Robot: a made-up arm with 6 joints.
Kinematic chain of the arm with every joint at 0, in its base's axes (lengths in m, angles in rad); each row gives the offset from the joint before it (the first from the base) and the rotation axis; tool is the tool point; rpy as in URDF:
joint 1: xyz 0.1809 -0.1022 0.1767 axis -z
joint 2: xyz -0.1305 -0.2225 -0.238 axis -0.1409 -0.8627 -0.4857
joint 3: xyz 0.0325 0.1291 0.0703 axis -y
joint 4: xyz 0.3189 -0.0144 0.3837 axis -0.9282 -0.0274 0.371
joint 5: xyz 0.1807 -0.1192 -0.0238 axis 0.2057 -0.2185 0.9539
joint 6: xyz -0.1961 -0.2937 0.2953 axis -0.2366 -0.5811 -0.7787
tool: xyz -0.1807 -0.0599 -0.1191 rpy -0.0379 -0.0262 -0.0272
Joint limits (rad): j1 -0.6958..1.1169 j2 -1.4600..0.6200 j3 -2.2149..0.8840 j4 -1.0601..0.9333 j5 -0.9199..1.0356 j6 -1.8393..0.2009
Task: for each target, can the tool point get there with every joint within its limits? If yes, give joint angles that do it. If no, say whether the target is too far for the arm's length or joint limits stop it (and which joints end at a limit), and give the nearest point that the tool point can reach.
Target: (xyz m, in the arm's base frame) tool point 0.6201 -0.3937 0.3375
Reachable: yes | joints -0.5499 -0.8589 0.1990 -0.6368 -0.5074 -0.7840
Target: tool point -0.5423 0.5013 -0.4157
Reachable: no: joint limits stop it (at a limit: joint 1, joint 2, joint 3, joint 4, joint 5, joint 6) | nearest point -0.6507 0.5625 -0.6850 | short by 0.297 m
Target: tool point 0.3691 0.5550 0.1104
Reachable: no: joint limits stop it (at a limit: joint 1, joint 2, joint 4, joint 5) | nearest point 0.4264 0.4847 0.0604 | short by 0.104 m
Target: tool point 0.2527 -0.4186 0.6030
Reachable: yes | joints 0.8432 -0.1797 -0.3484 0.6222 -0.6701 -0.1174
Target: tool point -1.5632 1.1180 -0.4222
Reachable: no: too far | nearest point -0.8598 0.6259 -0.6057 | short by 0.878 m
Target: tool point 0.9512 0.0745 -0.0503
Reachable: yes | joints -0.3390 -0.8723 -0.6919 0.4712 -0.4060 -1.0458
